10 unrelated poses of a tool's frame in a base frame.
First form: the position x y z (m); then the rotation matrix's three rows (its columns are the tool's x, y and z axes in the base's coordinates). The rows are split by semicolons.
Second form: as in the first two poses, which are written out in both.
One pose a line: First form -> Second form
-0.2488, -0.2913, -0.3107; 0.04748, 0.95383, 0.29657; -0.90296, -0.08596, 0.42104; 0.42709, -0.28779, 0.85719 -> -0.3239, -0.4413, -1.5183, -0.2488, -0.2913, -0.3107
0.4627, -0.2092, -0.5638; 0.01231, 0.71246, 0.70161; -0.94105, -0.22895, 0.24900; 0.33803, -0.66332, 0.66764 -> -0.7821, -0.3448, -1.5577, 0.4627, -0.2092, -0.5638
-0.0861, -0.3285, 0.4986; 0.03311, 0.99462, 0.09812; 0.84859, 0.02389, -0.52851; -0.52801, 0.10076, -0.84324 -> 3.0227, 0.5563, 1.5318, -0.0861, -0.3285, 0.4986
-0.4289, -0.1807, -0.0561; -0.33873, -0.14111, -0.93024; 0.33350, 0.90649, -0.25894; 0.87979, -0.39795, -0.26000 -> -2.1495, -1.0754, 2.3640, -0.4289, -0.1807, -0.0561
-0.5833, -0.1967, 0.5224; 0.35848, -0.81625, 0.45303; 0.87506, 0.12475, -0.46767; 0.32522, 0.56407, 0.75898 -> 0.6391, -0.3312, 1.1820, -0.5833, -0.1967, 0.5224
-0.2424, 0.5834, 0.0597; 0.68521, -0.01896, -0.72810; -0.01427, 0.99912, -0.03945; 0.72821, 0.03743, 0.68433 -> 0.0546, -0.8157, -0.0208, -0.2424, 0.5834, 0.0597
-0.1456, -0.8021, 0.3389; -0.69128, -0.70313, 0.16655; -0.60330, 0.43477, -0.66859; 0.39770, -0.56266, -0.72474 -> -2.4814, -0.4090, -2.4241, -0.1456, -0.8021, 0.3389
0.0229, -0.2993, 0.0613; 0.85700, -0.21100, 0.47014; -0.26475, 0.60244, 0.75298; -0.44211, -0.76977, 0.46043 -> -1.0317, 0.4579, -0.2996, 0.0229, -0.2993, 0.0613
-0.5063, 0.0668, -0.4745; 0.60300, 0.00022, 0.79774; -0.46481, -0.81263, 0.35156; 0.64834, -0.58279, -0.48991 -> -2.2698, -0.7054, -0.6567, -0.5063, 0.0668, -0.4745
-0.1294, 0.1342, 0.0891; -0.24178, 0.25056, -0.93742; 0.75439, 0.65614, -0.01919; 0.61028, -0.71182, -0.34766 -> -2.0251, -0.6564, 1.8809, -0.1294, 0.1342, 0.0891
